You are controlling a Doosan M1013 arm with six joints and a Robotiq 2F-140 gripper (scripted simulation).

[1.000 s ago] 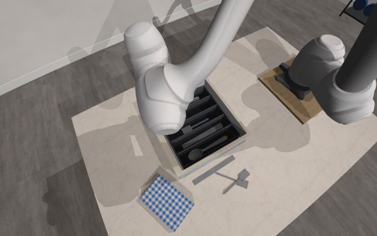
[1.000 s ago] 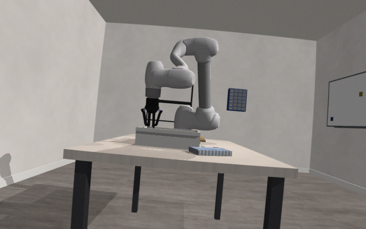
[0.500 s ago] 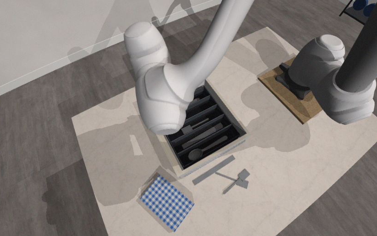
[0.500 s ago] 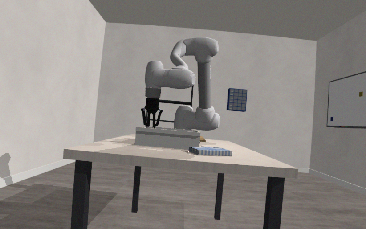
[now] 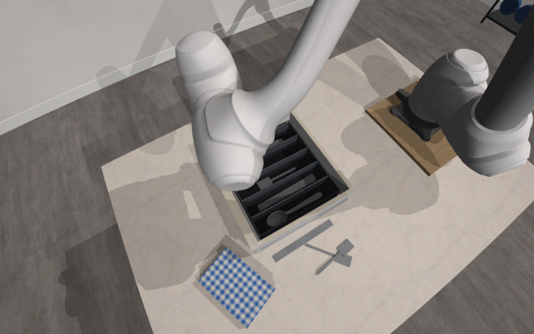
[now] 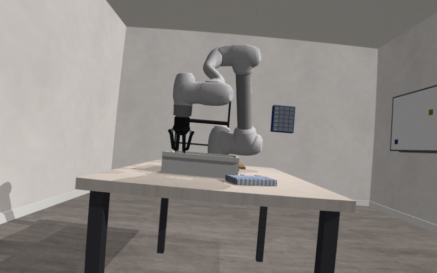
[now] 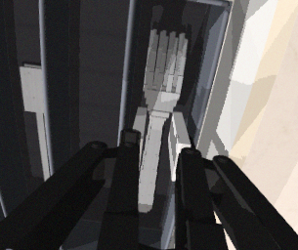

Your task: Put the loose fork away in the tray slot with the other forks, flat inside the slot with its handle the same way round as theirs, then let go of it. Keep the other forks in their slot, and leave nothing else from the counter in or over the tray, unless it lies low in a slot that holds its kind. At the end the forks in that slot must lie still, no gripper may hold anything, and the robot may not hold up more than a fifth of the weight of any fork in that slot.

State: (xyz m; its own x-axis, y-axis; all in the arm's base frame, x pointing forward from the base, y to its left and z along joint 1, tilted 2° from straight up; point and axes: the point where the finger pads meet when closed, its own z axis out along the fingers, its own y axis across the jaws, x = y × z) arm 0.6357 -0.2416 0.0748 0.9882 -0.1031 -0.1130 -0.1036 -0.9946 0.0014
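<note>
Right now the cutlery tray is 120 mm to the left of my hand, 20 mm below it and 20 mm behind it.
</note>
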